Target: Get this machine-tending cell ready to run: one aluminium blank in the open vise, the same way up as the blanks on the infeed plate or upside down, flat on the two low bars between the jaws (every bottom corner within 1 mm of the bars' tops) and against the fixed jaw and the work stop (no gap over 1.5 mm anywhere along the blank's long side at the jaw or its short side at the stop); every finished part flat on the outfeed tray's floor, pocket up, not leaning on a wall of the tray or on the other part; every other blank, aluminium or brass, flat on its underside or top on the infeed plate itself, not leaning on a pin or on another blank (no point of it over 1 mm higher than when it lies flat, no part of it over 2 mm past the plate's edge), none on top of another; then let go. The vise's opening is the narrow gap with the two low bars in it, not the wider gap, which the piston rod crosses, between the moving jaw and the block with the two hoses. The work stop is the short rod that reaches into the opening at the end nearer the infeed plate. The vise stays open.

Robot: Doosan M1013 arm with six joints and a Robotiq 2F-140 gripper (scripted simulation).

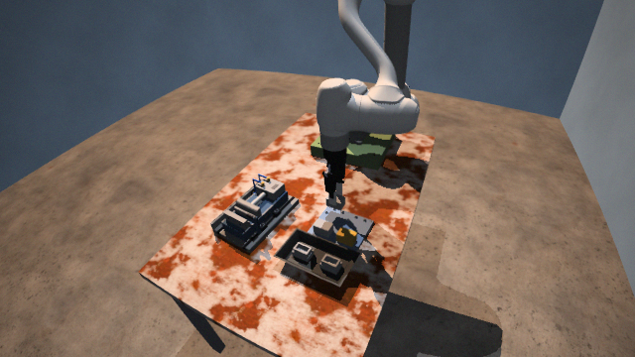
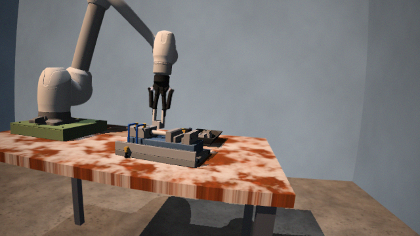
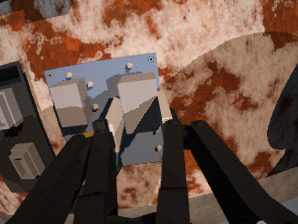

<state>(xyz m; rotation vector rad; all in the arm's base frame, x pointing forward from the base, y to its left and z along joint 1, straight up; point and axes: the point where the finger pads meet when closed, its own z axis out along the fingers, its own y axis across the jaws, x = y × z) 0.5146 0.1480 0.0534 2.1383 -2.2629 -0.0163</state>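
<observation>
Now: hand 12 cm short of the piston rod, 26 cm to the left of it and 3 cm above it. Also, from my hand: brass blank (10 cm ahead, 9 cm to the left, 8 cm below); infeed plate (6 cm ahead, 4 cm to the left, 11 cm below); aluminium blank (10 cm ahead, 8 cm below).
</observation>
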